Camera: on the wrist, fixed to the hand. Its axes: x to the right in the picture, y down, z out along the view.
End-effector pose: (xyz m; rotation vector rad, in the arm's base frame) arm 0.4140 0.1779 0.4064 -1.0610 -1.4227 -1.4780
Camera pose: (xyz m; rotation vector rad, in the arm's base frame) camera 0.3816 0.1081 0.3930 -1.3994 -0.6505 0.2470
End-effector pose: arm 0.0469 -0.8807 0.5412 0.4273 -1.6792 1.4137
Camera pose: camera 0.0998 -0.8255 0.5573 0.4305 1.2545 -2.2851
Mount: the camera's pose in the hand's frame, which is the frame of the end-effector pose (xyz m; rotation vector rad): -0.0023 -0.0323 -0.0711 0.6306 -0.3050 1.5725
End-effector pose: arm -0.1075 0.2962 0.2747 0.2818 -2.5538 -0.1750
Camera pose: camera -0.0615 0.2608 0.3270 -1.5711 -2.2538 1.2076
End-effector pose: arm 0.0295 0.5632 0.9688 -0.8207 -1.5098 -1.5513
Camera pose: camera 0.0079 0.4916 0.9461 -1.3298 -0.8673 0.1955
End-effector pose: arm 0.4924 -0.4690 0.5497 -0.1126 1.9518 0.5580
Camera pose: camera 0.4443 -0.5286 0.5650 1.8868 1.4804 0.7848
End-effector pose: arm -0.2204 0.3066 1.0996 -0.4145 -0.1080 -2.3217
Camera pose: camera -0.2604 0.3167 1.0333 -0.3119 -0.4502 -0.6082
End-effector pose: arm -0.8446 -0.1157 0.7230 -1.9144 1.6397 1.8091
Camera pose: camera -0.7726 -0.1455 0.7283 -0.1368 -2.6769 -0.9477
